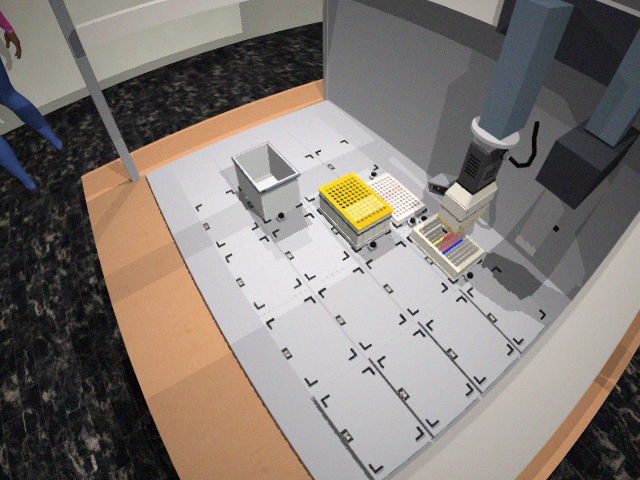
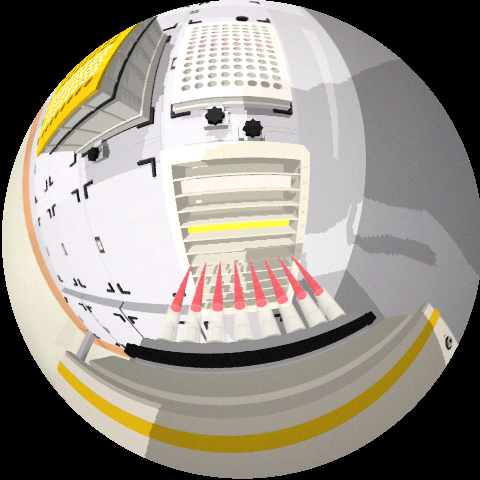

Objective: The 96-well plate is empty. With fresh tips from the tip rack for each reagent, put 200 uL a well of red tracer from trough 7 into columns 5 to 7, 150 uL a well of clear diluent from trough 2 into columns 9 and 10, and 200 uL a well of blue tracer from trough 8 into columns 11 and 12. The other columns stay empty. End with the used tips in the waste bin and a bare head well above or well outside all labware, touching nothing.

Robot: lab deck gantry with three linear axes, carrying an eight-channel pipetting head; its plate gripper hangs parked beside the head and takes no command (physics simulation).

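The pipetting head (image 1: 465, 204) is low over the trough rack (image 1: 457, 269) (image 2: 304, 190). It carries a row of tips (image 2: 239, 285) with red liquid inside, their ends over the rack's near half. Whether they touch liquid cannot be told. A yellow strip (image 2: 239, 226) and a blue strip (image 1: 452, 246) show in the rack, and red shows beside the blue. The 96-well plate (image 1: 408, 215) (image 2: 235, 96) has red in some middle wells; the exact columns are hard to tell. The yellow tip rack (image 1: 361, 225) (image 2: 93, 94) has white tips and dark holes. The parked plate gripper's fingers cannot be made out.
The open grey waste bin (image 1: 281, 198) stands left of the tip rack. Black knobs (image 2: 214, 115) (image 2: 252, 128) sit between plate and trough rack. A dark box (image 1: 578, 165) hangs right of the head. A grey wall (image 1: 387, 93) runs behind the labware.
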